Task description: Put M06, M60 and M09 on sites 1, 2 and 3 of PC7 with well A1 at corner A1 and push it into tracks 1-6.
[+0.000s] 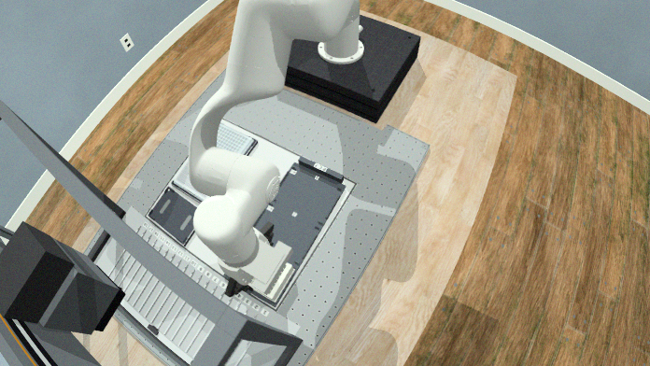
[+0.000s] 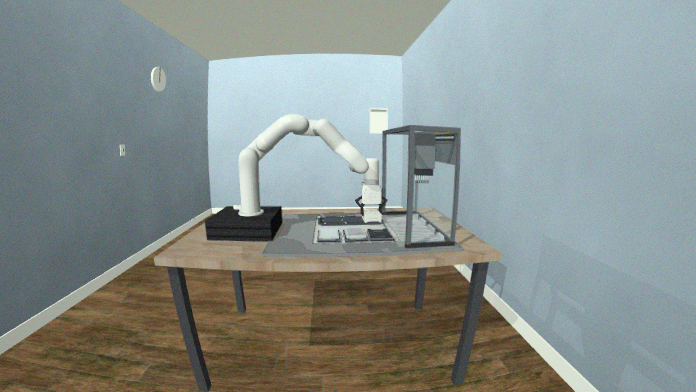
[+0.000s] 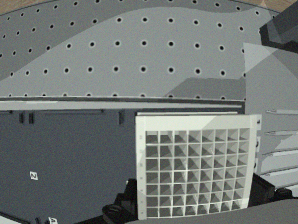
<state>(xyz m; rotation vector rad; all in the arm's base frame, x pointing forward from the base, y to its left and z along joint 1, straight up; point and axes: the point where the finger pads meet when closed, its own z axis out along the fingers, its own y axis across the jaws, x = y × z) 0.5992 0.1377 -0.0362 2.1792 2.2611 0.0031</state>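
Now: hand 26 cm to the left of the plate nest S2, 11 cm past it and 4 cm above it. The rest, counted from my hand: carrier PC7 (11 cm behind, 3 cm below); then plate nest S1 (26 cm to the right, 22 cm behind, 4 cm below); then plate nest S3 (26 cm to the right, 4 cm below).
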